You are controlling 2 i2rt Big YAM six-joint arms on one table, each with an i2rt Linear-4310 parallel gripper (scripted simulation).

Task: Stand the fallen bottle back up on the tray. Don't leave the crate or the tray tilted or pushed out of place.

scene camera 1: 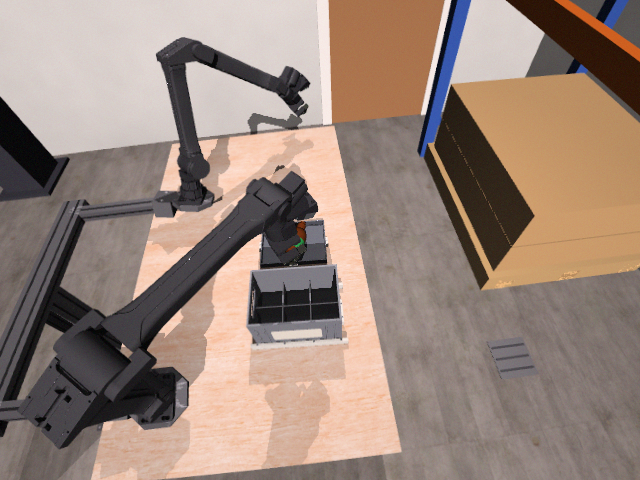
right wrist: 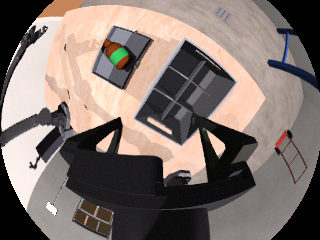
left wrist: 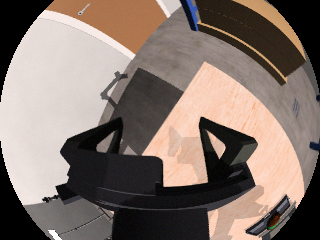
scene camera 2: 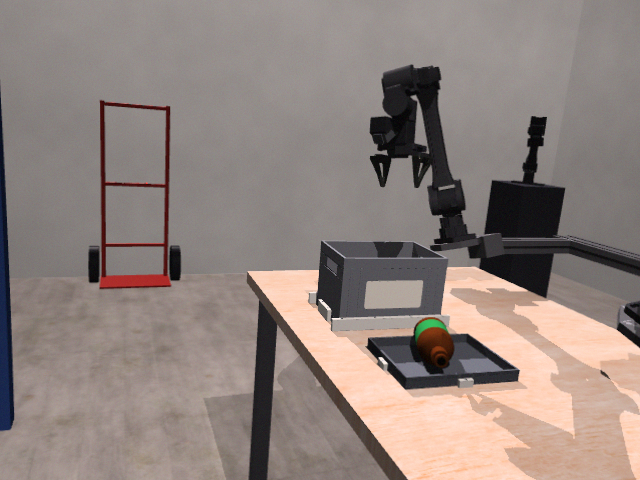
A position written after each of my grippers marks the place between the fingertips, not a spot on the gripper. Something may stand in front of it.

In view: my left gripper [left wrist: 160,121], my right gripper [scene camera 2: 399,187], a brown bottle [scene camera 2: 434,343], a grey divided crate [scene camera 2: 356,278] and a tray [scene camera 2: 472,359].
The grey divided crate shows as well in scene camera 1 [scene camera 1: 272,321]. The tray also shows in scene camera 1 [scene camera 1: 315,243] and in the right wrist view [right wrist: 135,43]. My right gripper is seen too in scene camera 1 [scene camera 1: 285,248] and in the right wrist view [right wrist: 160,121].
